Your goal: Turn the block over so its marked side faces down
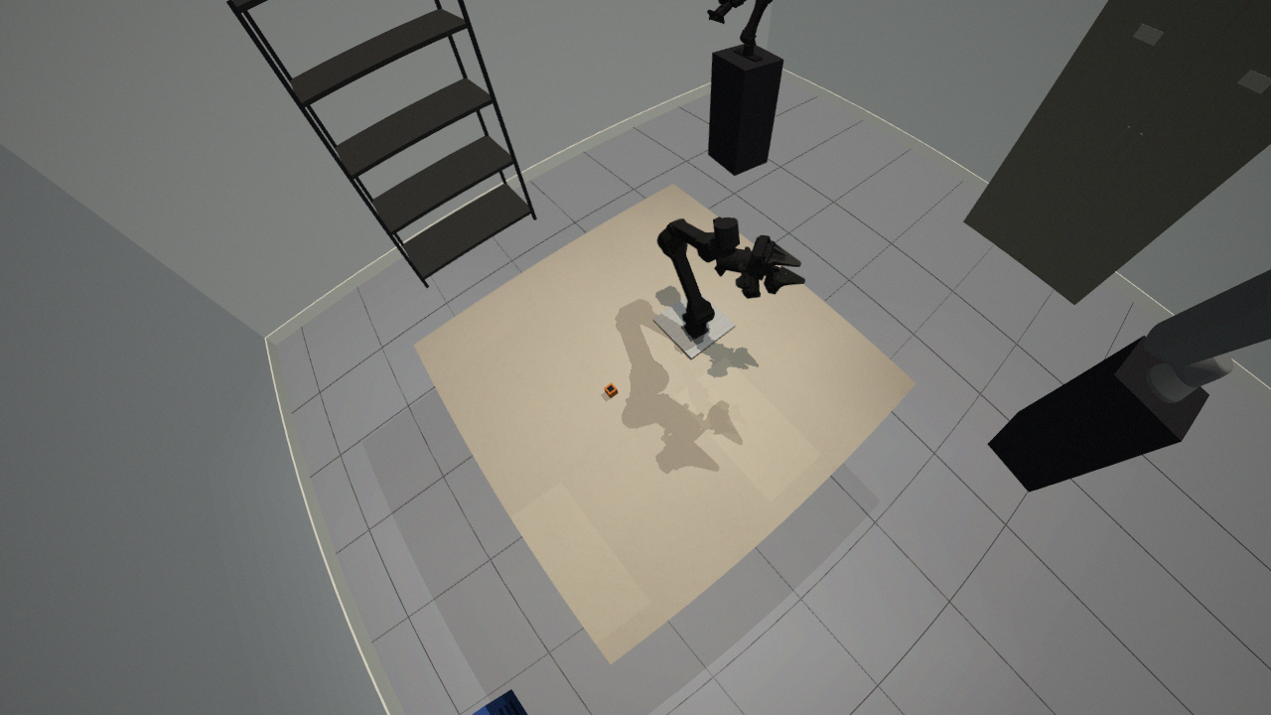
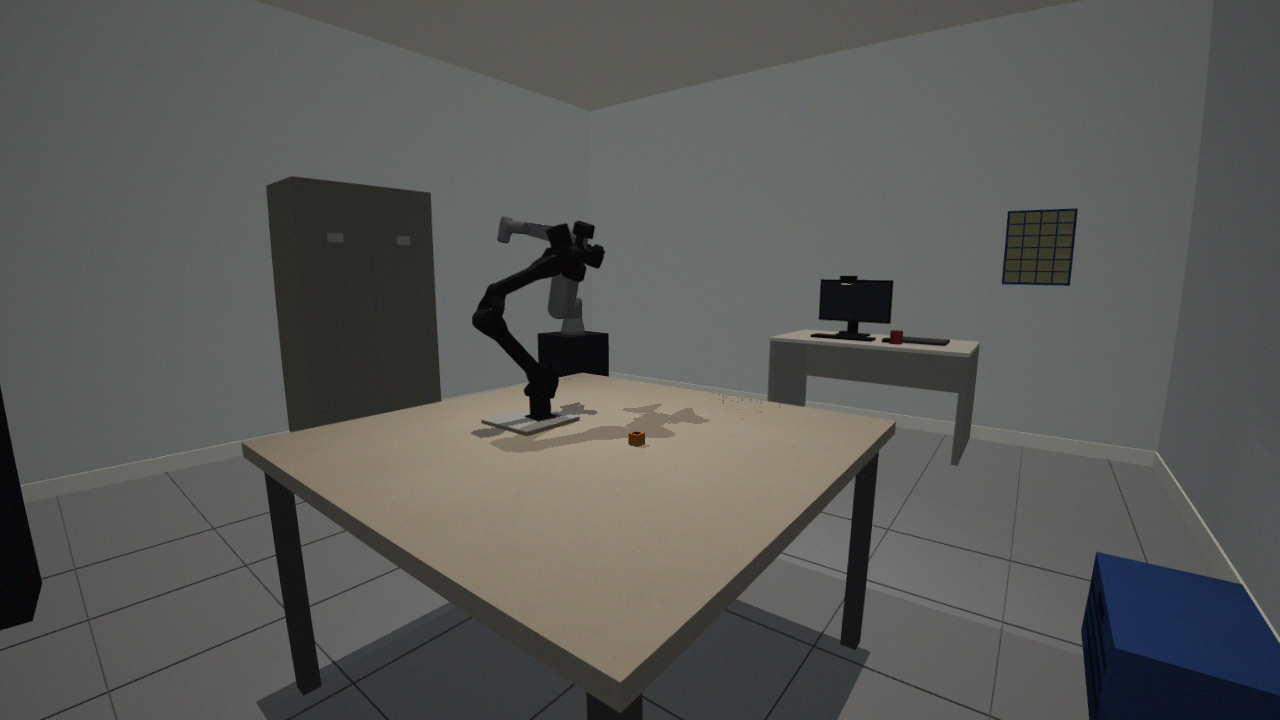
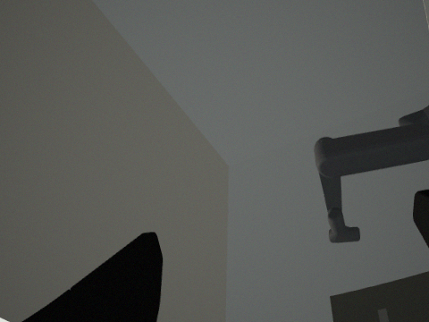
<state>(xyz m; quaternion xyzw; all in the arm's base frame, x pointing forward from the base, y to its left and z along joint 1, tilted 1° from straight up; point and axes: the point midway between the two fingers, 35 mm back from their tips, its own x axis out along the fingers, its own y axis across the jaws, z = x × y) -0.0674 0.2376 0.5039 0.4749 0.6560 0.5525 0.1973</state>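
The block lies 45 cm ahead of my gripper tip, 22 cm to the right of it and 50 cm below it.
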